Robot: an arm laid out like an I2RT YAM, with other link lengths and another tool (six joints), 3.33 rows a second.
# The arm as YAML. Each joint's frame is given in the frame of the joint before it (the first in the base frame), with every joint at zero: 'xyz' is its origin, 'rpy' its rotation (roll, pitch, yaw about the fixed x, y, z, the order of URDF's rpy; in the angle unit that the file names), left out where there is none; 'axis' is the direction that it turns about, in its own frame. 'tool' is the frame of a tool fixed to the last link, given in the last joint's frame.
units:
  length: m
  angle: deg
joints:
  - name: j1
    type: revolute
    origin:
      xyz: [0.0, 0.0, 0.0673]
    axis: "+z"
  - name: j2
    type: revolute
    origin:
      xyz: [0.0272, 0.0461, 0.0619]
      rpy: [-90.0, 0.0, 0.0]
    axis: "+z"
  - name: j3
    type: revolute
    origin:
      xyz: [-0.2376, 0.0, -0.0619]
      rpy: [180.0, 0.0, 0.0]
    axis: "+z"
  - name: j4
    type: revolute
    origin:
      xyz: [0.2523, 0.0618, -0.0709]
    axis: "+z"
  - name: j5
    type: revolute
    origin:
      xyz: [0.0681, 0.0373, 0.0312]
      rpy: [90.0, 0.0, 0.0]
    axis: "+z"
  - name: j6
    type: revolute
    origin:
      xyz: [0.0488, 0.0, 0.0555]
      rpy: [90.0, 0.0, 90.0]
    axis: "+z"
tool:
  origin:
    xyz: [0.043, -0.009, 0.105]
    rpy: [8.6, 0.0, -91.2]
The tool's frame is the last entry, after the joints.
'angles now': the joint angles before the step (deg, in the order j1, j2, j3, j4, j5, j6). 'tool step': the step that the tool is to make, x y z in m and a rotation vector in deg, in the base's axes. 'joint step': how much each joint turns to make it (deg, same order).
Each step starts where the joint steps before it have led.
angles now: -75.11, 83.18, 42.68, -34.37, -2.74, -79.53
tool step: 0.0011, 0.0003, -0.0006, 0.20, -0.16, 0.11
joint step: 0.12, 0.21, 0.08, -0.02, -0.20, 0.06
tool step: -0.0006, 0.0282, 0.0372, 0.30, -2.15, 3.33
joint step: -0.89, -11.28, -0.32, -10.99, -3.17, -3.53
